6 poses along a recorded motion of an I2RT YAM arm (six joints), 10 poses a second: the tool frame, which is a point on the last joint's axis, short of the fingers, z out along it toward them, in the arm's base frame.
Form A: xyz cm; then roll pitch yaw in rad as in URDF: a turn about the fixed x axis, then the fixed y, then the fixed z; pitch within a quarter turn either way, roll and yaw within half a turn.
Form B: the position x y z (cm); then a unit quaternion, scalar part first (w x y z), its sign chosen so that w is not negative. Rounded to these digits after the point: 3 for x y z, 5 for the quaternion.
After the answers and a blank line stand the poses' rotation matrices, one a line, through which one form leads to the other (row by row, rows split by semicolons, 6 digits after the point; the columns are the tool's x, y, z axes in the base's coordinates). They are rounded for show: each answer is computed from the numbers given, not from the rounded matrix.
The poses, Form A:
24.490, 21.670, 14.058, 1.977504, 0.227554, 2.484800
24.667, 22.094, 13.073, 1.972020, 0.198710, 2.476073
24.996, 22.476, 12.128, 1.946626, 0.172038, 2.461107
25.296, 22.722, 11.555, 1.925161, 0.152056, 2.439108
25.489, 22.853, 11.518, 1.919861, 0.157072, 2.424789
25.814, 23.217, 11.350, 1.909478, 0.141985, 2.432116
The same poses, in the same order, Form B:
24.490, 21.670, 14.058, 0.26593, 0.20860, 0.80572, 0.48640
24.667, 22.094, 13.073, 0.25760, 0.21928, 0.80209, 0.49215
24.996, 22.476, 12.128, 0.25400, 0.22932, 0.79261, 0.50465
25.296, 22.722, 11.555, 0.25456, 0.24080, 0.78327, 0.51352
25.489, 22.853, 11.518, 0.26076, 0.24431, 0.78052, 0.51293
25.814, 23.217, 11.350, 0.25449, 0.24434, 0.77766, 0.52037

-0.771539 0.077450 0.631450; 0.594840 0.439795 0.672864; -0.225595 0.894752 -0.385390
-0.771117 0.098203 0.629074; 0.605317 0.419412 0.676524; -0.197405 0.902469 -0.382860
-0.765793 0.107160 0.634096; 0.619883 0.385482 0.683483; -0.171191 0.916472 -0.361626
-0.754433 0.115773 0.646087; 0.638661 0.356627 0.681857; -0.151471 0.927046 -0.342991
-0.744629 0.113879 0.657693; 0.648891 0.354423 0.673295; -0.156427 0.928125 -0.337809
-0.751068 0.115172 0.650102; 0.644881 0.339022 0.684976; -0.141508 0.933702 -0.328901

